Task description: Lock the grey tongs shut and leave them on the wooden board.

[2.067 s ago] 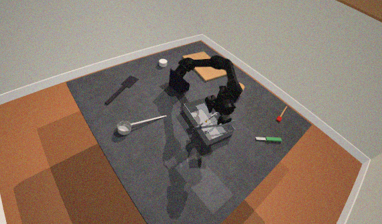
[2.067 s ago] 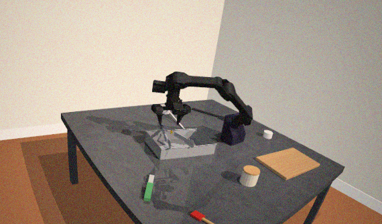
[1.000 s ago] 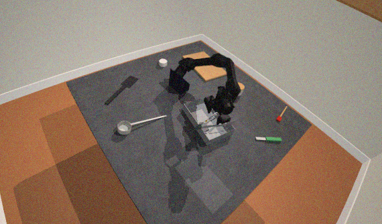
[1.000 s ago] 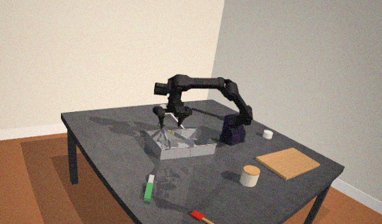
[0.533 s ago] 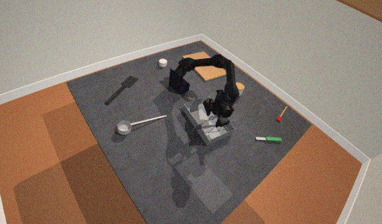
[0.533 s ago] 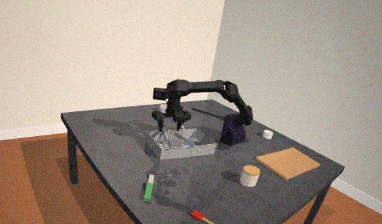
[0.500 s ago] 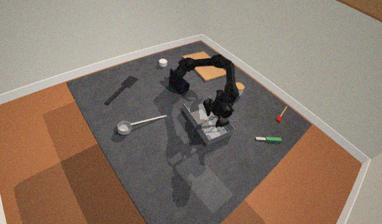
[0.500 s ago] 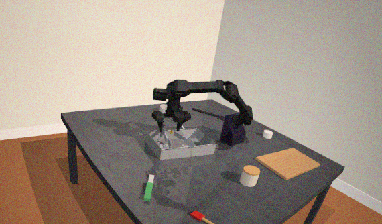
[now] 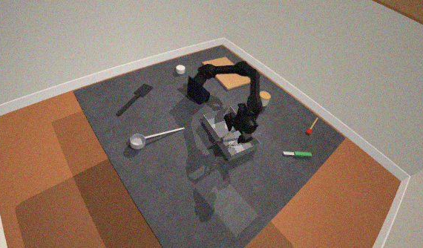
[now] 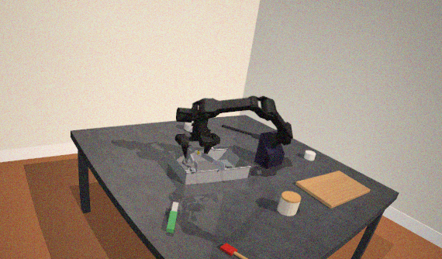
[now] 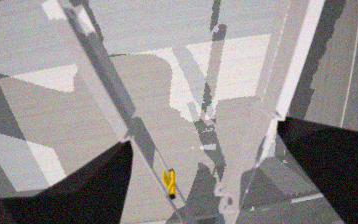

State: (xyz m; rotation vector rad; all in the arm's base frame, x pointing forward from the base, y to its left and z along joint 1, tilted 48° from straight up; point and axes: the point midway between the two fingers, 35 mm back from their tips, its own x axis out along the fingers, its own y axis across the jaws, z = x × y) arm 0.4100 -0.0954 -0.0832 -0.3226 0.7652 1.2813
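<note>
The grey roasting tin lies 5 cm behind my gripper tip, 4 cm to the left of it and 3 cm below it. From my gripper tip the other things lie so: red brush: 30 cm ahead, 52 cm to the left, 5 cm below; green-handled tool: 31 cm ahead, 23 cm to the left, 5 cm below; black spatula: 64 cm behind, 17 cm to the right, 6 cm below.
</note>
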